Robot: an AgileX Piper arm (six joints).
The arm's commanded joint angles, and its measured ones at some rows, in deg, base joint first. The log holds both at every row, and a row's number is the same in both.
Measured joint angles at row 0:
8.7 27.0 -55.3 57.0 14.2 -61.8
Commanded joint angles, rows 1 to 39:
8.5 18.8 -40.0 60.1 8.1 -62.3
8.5 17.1 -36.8 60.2 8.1 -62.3
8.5 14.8 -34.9 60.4 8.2 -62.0
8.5 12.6 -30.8 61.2 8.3 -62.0
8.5 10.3 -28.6 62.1 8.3 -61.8
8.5 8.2 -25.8 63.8 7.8 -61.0
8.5 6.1 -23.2 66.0 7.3 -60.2
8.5 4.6 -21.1 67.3 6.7 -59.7
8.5 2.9 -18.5 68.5 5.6 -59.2
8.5 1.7 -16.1 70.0 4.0 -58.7
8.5 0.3 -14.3 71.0 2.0 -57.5
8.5 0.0 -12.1 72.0 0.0 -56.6
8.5 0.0 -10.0 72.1 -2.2 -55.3
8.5 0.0 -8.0 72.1 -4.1 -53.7
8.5 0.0 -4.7 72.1 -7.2 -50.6
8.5 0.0 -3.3 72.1 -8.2 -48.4
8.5 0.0 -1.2 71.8 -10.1 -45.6
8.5 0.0 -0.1 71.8 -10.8 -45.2
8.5 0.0 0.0 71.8 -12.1 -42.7
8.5 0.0 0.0 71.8 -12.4 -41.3
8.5 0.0 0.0 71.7 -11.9 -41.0
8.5 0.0 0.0 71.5 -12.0 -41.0
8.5 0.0 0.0 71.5 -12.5 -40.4
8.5 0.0 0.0 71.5 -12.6 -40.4
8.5 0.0 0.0 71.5 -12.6 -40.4
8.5 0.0 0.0 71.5 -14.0 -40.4
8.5 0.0 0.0 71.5 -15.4 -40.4
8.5 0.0 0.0 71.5 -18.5 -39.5
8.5 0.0 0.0 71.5 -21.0 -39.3
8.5 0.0 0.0 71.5 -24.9 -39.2
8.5 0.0 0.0 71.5 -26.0 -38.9
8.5 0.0 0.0 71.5 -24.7 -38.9
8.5 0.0 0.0 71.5 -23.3 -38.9
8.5 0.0 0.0 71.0 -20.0 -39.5
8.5 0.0 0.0 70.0 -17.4 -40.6
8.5 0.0 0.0 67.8 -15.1 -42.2
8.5 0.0 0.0 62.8 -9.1 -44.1
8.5 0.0 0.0 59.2 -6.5 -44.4
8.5 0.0 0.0 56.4 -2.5 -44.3
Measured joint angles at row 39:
8.6 0.3 -0.2 68.3 -15.8 -41.4
